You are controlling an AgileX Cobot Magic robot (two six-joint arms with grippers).
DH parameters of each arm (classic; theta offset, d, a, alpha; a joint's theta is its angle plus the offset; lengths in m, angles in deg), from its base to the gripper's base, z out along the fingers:
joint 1: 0 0.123 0 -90
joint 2: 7.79 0 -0.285 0
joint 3: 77.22 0 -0.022 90
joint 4: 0 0.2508 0 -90
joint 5: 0 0 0.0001 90
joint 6: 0 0.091 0 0
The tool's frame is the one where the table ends.
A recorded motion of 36 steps. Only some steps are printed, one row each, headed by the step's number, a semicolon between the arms.
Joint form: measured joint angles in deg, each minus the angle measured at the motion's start. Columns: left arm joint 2, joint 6, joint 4, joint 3, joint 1, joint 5; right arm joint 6, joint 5, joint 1, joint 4, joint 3, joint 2.
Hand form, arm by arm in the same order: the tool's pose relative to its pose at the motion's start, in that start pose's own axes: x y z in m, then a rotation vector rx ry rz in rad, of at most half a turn. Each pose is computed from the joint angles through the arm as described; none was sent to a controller.
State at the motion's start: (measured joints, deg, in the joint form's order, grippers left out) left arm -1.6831 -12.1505 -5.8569 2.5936 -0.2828 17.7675; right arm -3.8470 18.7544 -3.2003 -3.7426 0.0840 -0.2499
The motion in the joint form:
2: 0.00 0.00 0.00 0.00 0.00 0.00; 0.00 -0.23 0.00 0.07 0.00 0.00
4: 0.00 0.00 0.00 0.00 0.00 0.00; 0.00 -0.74 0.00 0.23 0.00 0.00
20: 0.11 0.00 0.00 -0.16 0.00 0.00; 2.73 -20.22 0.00 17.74 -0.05 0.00
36: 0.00 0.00 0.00 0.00 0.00 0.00; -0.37 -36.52 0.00 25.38 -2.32 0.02
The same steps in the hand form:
2: 0.0000 0.0000 0.0000 0.0000 0.0000 0.0000; -0.0004 0.0000 0.0000 -0.0001 -0.0040 0.0012
4: 0.0000 0.0000 0.0000 0.0000 0.0000 0.0000; -0.0012 0.0000 0.0000 -0.0004 -0.0130 0.0038
20: -0.0008 -0.0003 -0.0002 0.0003 -0.0008 0.0000; -0.0315 -0.0028 -0.0057 -0.0317 -0.3531 0.3548
36: 0.0000 0.0000 0.0000 0.0000 0.0000 0.0000; -0.0628 -0.0170 -0.0234 0.0366 -0.6657 0.4451

